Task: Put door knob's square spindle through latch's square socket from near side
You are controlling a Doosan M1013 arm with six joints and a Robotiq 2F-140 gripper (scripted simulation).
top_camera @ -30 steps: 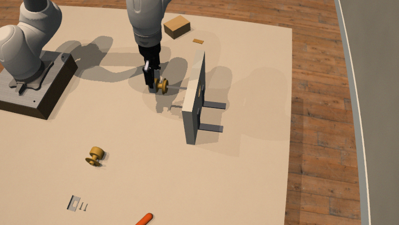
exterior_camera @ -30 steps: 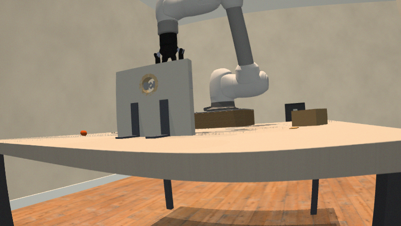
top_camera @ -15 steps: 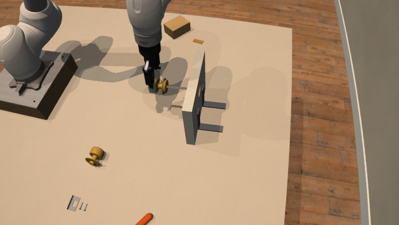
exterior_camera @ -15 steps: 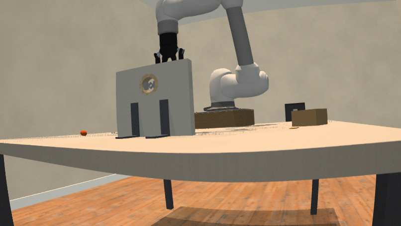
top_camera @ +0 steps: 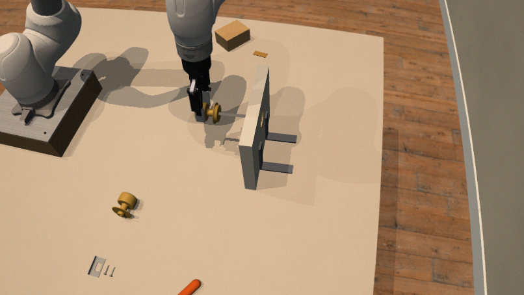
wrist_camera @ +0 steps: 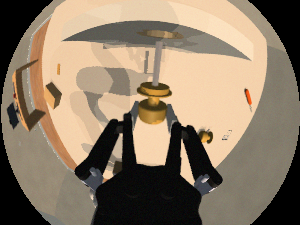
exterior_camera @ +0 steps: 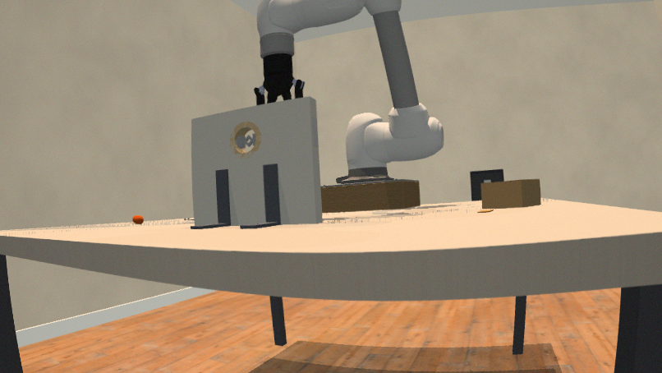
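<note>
Now: the wooden door panel 160 mm ahead of my hand and 50 mm below it. Round my hand: brass knob: 220 mm behind, 280 mm to the right, 170 mm below; then orange-handled tool: 540 mm to the right, 190 mm below; then small brass plate: 100 mm ahead, 470 mm to the left, 200 mm below.
</note>
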